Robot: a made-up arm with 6 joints.
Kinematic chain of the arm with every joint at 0, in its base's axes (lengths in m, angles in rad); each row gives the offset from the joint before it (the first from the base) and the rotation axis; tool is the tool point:
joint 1: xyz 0 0 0.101 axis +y
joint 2: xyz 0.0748 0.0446 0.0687 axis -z
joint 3: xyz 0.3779 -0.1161 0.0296 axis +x
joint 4: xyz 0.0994 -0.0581 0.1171 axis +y
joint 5: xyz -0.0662 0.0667 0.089 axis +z
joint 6: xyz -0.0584 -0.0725 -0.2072 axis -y
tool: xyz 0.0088 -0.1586 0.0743
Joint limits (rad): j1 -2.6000..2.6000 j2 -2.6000..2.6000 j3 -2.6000..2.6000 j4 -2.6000..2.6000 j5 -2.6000..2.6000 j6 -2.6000..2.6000
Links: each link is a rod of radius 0.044 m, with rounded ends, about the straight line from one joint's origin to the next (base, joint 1, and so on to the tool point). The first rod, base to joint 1, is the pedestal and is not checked.
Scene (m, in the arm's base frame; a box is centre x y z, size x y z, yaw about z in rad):
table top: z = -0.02
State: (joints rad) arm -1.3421 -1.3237 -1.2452 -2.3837 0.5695 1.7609
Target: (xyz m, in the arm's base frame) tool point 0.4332 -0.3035 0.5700
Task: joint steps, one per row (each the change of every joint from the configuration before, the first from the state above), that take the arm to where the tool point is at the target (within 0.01 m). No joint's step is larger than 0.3 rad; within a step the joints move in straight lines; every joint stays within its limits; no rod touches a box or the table.
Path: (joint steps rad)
1: 0.1506 0.2641 0.0988 0.1966 -0.1371 -0.0443
2: 0.1506 0.2641 0.0987 0.1965 -0.1371 -0.0443
3: 0.1507 0.2642 0.0988 0.1966 -0.1372 -0.0443
4: 0.1506 0.2641 0.0988 0.1966 -0.1371 -0.0443
5: 0.1506 0.2641 0.0988 0.1966 -0.1371 -0.0443

